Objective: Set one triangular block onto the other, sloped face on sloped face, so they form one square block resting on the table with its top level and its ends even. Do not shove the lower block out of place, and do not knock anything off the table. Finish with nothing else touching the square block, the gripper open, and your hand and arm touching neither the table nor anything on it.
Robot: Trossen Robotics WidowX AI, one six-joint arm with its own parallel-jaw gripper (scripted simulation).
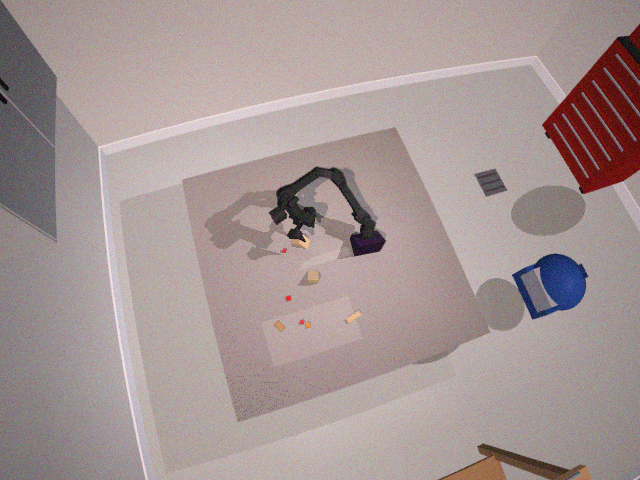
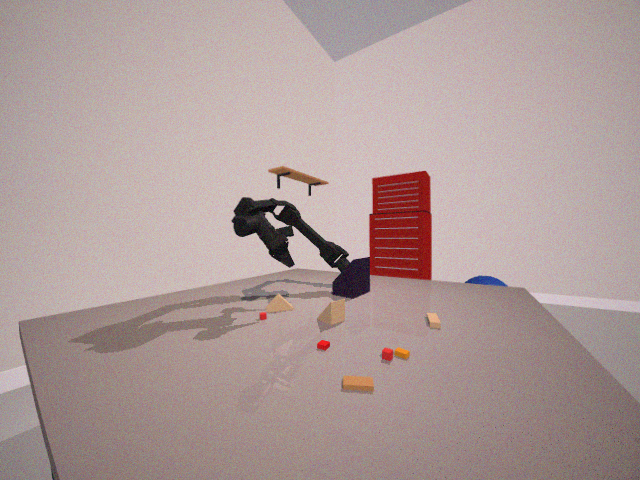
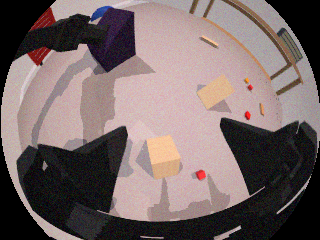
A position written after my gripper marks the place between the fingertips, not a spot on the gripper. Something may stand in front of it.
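Note:
My gripper (image 2: 292, 266), visible in image 3 too (image 3: 175, 126): open, holding nothing. Triangular block (image 3: 165, 159) in sight.

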